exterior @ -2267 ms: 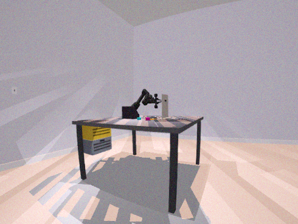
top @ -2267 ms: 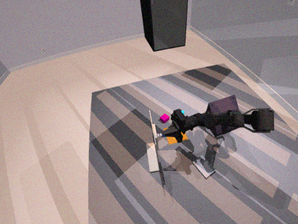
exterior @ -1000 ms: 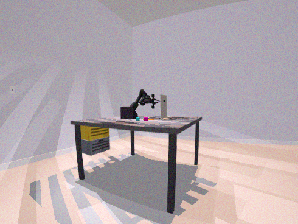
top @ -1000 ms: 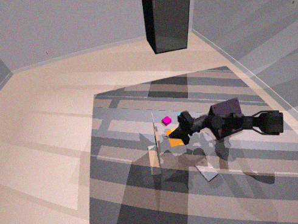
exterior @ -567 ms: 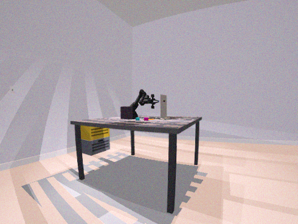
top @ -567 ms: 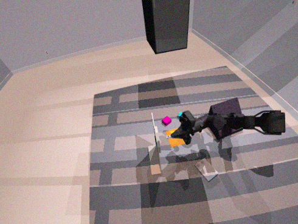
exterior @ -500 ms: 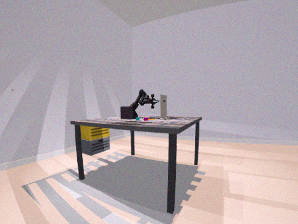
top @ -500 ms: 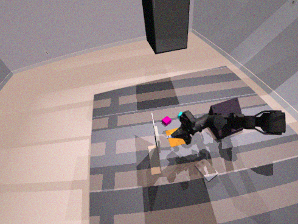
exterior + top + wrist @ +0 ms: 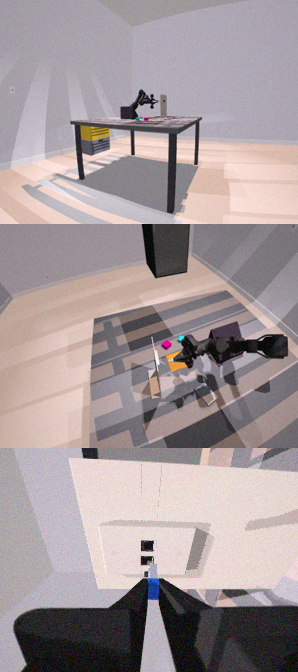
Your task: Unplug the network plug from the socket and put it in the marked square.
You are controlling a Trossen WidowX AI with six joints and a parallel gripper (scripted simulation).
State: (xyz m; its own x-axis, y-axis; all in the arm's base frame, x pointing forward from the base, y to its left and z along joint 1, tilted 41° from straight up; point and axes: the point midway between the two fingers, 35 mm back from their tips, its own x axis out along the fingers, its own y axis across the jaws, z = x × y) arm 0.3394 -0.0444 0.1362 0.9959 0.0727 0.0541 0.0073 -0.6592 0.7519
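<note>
The orange marked square is 230 mm below my gripper tip, 120 mm to the right of it and 80 mm behind it. Also, from my gripper tip: beige panel (90 mm below, 80 mm ahead, 10 mm to the right); then blue network plug (10 mm ahead); then pale flat tile (220 mm below, 140 mm behind, 130 mm to the left).
</note>
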